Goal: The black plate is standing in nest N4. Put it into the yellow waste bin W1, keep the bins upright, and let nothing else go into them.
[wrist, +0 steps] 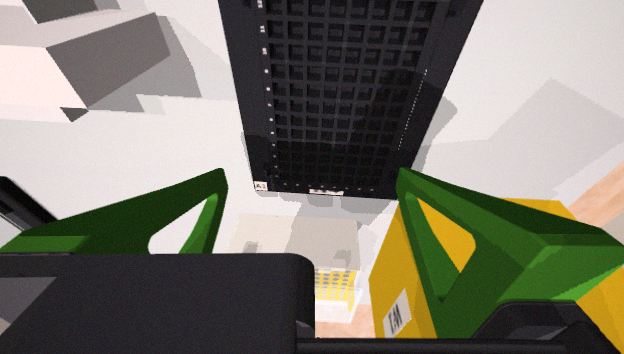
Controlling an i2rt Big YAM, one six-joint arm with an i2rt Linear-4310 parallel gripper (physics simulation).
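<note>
The black plate shows as a grid of square wells in the upper middle of the wrist view, with row numbers at its left. It sits within the dark rim of its nest, which has an A1 label at its near left corner; the front label is too foreshortened to read. My gripper is open and empty, its green fingertips appearing on either side of the nest's near end. The yellow waste bin W1 is at the lower right, partly hidden behind the right finger; its W1 label shows. The bin's inside is not visible.
A clear box with a yellow perforated rack stands at the lower middle, partly hidden by the gripper body. Pale and grey blocks stand at the upper left. A wood-coloured surface shows at the right edge.
</note>
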